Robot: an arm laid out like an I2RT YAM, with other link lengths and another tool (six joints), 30 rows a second.
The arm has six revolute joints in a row. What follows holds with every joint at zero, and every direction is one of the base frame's.
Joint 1 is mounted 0.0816 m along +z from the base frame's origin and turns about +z.
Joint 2 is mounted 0.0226 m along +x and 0.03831 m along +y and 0.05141 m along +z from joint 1 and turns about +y.
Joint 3 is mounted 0.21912 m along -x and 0.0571 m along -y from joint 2 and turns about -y.
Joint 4 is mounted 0.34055 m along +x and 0.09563 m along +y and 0.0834 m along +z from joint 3 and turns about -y.
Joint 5 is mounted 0.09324 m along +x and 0.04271 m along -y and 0.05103 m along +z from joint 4 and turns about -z.
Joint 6 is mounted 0.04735 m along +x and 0.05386 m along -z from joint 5 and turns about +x.
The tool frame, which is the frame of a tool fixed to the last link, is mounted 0.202 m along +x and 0.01 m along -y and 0.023 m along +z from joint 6; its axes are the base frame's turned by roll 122.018, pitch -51.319 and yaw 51.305 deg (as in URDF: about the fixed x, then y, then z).
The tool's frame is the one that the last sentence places.
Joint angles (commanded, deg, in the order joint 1, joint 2, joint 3, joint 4, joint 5, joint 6), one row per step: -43.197, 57.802, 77.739, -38.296, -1.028, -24.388; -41.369, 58.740, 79.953, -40.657, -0.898, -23.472; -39.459, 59.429, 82.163, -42.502, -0.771, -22.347; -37.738, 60.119, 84.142, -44.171, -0.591, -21.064; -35.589, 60.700, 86.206, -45.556, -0.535, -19.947; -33.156, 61.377, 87.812, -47.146, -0.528, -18.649; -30.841, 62.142, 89.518, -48.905, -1.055, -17.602; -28.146, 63.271, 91.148, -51.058, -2.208, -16.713; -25.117, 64.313, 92.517, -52.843, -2.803, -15.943; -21.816, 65.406, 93.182, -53.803, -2.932, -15.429; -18.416, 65.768, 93.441, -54.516, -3.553, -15.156; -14.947, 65.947, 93.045, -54.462, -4.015, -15.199; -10.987, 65.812, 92.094, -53.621, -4.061, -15.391; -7.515, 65.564, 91.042, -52.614, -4.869, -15.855; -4.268, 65.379, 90.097, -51.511, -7.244, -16.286
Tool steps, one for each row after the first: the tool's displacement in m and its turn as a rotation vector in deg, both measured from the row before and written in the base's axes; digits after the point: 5 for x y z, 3 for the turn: 0.00753, 0.01462, 0.00206, 1.350, 0.259, 1.408; 0.00690, 0.01573, 0.00703, 0.995, -0.400, 1.413; 0.00565, 0.01381, 0.00541, 1.141, -0.405, 1.114; 0.00725, 0.01791, 0.00873, 0.774, -0.685, 1.713; 0.00872, 0.01980, 0.00179, 1.382, -0.130, 1.974; 0.00848, 0.02128, 0.00104, 1.430, 0.088, 2.429; 0.01127, 0.02652, -0.00511, 1.923, 0.839, 3.423; 0.01033, 0.02745, -0.00495, 1.513, 0.910, 3.261; 0.01179, 0.02728, -0.00793, 1.039, 1.090, 3.198; 0.00853, 0.03192, -0.00437, 0.775, 0.602, 3.835; 0.00829, 0.03197, -0.00518, 0.314, 0.447, 3.900; 0.00754, 0.03500, -0.00386, -0.154, -0.004, 4.089; 0.00515, 0.03463, -0.00293, -0.079, -0.229, 4.402; 0.00308, 0.03978, -0.00157, 0.652, -0.458, 5.558
